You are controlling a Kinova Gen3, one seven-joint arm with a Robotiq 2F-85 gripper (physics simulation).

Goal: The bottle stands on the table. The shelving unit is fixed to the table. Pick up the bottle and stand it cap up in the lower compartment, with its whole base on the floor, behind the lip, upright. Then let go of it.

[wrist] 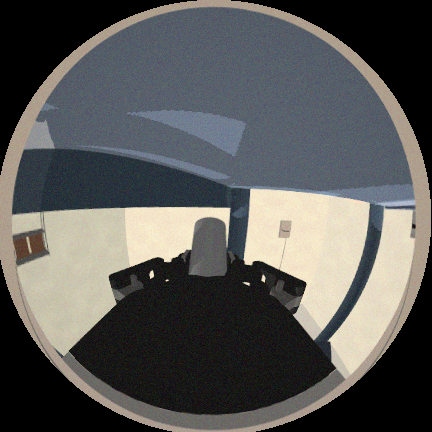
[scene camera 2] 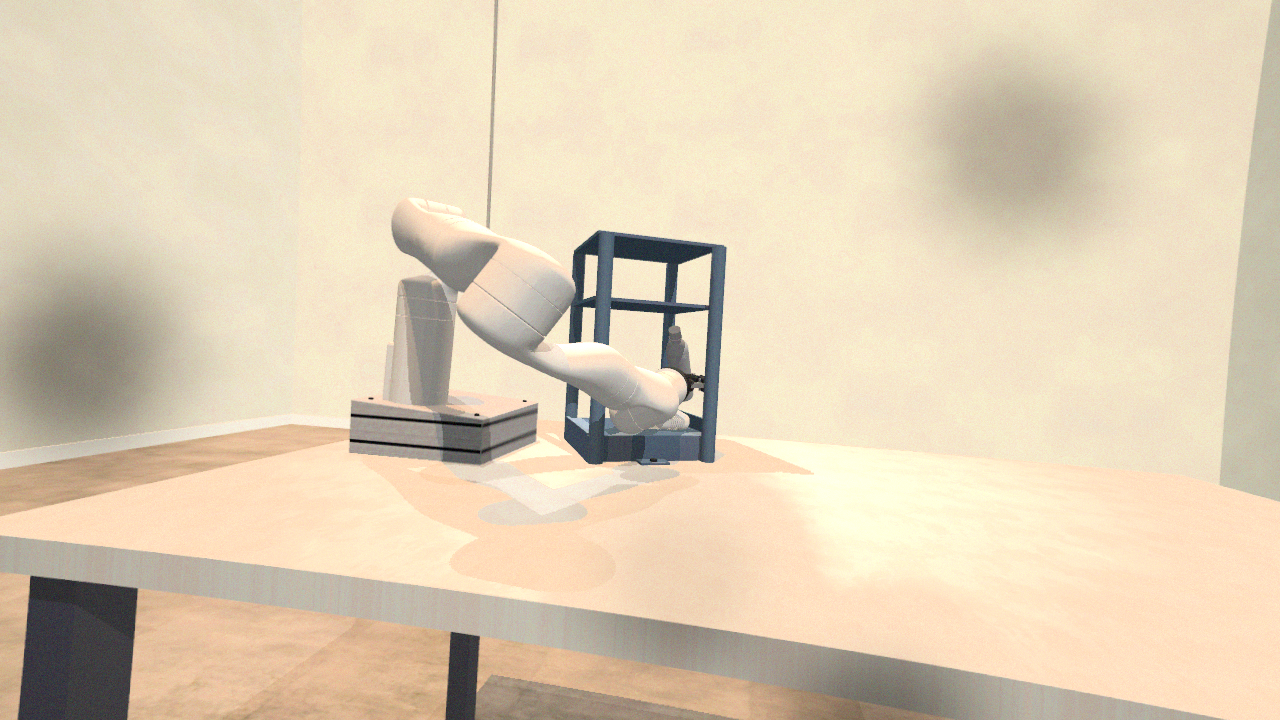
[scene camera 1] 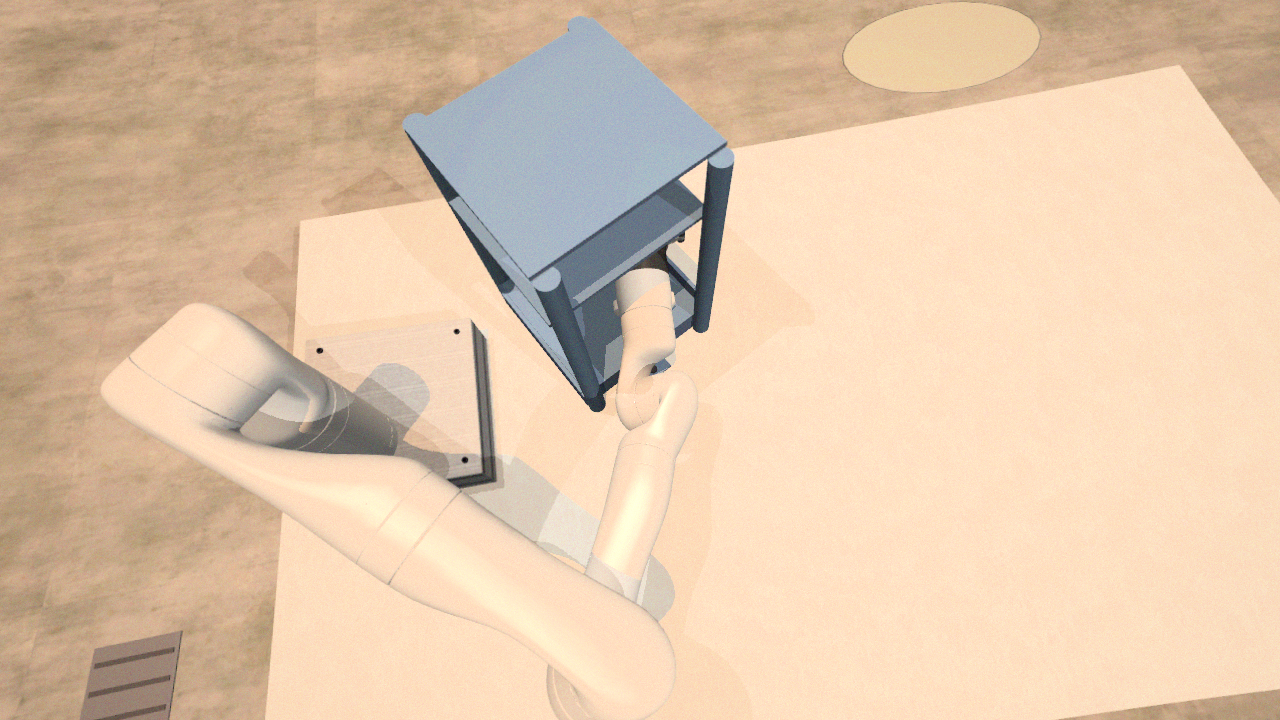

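Where they show: gripper, between the fingertips: [wrist: 208, 257]; arm's base, origin of its link: [scene camera 2: 418, 400] [scene camera 1: 361, 443].
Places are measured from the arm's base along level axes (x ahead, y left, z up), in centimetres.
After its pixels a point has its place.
Observation:
The grey bottle [scene camera 2: 679, 353] @(x 43.3, y 16.5, z 10.3 cm) [wrist: 209, 245] @(x 43.6, y 23.6, z 2.9 cm) is inside the lower compartment of the blue shelving unit [scene camera 1: 572, 134] @(x 36.5, y 13.0, z 29.6 cm) [scene camera 2: 716, 349] @(x 49.6, y 5.3, z 11.4 cm) [wrist: 240, 225] @(x 40.4, y 26.1, z 0.8 cm), cap up, leaning a little to the left in scene camera 2. My gripper [scene camera 2: 698, 382] @(x 44.1, y 25.7, z 5.2 cm) [wrist: 208, 257] @(x 44.1, y 25.7, z 5.2 cm) is shut on the bottle, reaching in through the open front above the front lip [scene camera 2: 657, 446] @(x 40.5, y 3.6, z -5.7 cm). The wrist view is upside down; the bottle's base shows against the wall, apart from the compartment floor [wrist: 300, 110], so it appears raised. In scene camera 1 the boards and arm hide the bottle and most of the gripper.
The middle shelf [scene camera 1: 626, 237] @(x 39.5, y 7.4, z 19.1 cm) [scene camera 2: 648, 305] @(x 37.5, y 6.6, z 18.4 cm) lies above the bottle and gripper. Front corner posts [scene camera 1: 713, 241] @(x 48.9, y 5.2, z 17.0 cm) [scene camera 2: 603, 358] stand on both sides of the arm. The arm's base block [scene camera 1: 447, 385] @(x 11.9, y 4.9, z -0.6 cm) [scene camera 2: 420, 434] @(x 4.1, y -7.0, z -4.3 cm) is left of the unit on the table [scene camera 1: 939, 402] @(x 77.6, y -15.1, z -8.2 cm) [scene camera 2: 805, 555] @(x 56.7, y -34.7, z -8.2 cm).

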